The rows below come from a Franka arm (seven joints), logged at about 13 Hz.
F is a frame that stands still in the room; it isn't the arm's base.
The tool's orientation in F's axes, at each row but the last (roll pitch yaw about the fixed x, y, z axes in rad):
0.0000, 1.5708, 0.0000
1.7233, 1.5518, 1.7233
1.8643, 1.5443, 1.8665
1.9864, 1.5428, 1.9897
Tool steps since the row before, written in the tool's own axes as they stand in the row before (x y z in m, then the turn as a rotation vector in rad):
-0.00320, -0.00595, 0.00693, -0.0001, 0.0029, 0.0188
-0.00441, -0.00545, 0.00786, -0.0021, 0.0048, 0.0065
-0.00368, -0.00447, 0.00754, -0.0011, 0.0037, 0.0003
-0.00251, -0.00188, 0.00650, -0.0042, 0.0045, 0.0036
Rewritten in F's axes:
0.00693, -0.00595, 0.00320, 0.0188, 0.0029, 0.0001
0.00787, -0.00553, 0.00428, 0.0065, 0.0048, 0.0022
0.00758, -0.00454, 0.00351, 0.0003, 0.0037, 0.0012
0.00653, -0.00192, 0.00239, 0.0036, 0.0044, 0.0043

